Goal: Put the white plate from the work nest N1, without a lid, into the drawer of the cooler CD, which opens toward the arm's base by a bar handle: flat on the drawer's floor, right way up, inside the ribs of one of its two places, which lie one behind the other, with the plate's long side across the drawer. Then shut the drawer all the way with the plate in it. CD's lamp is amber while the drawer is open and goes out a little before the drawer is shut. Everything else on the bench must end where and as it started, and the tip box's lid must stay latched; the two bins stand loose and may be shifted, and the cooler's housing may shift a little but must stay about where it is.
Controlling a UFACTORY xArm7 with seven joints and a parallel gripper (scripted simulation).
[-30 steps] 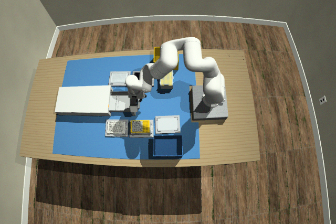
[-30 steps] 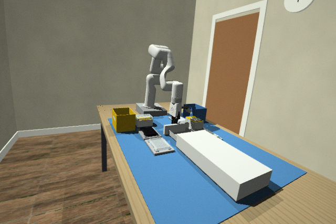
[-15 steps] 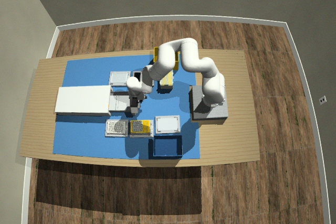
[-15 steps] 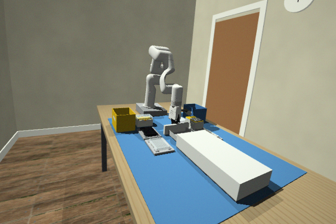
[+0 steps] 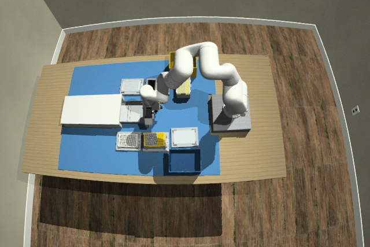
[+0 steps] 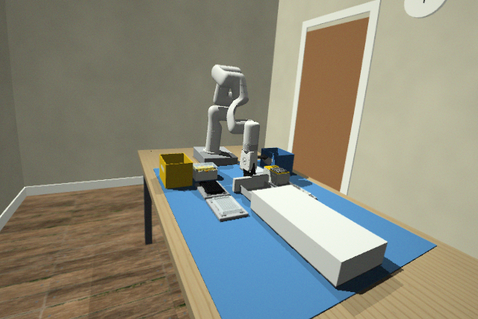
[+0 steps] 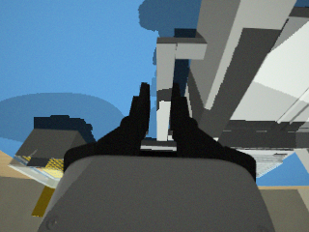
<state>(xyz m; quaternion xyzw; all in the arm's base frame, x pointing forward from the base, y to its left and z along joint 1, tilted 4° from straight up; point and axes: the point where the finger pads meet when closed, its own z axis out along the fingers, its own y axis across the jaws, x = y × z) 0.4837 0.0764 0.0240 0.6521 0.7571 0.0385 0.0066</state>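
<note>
Now: the white plate 13 cm ahead of my hand, 21 cm to the left of it and 3 cm below it. Also, from my hand: black plate (2 cm ahead, 19 cm to the right, 3 cm below); yellow tip box (5 cm behind, 18 cm to the left, 1 cm above); drawer (14 cm ahead, 2 cm to the left, 2 cm below).
</note>
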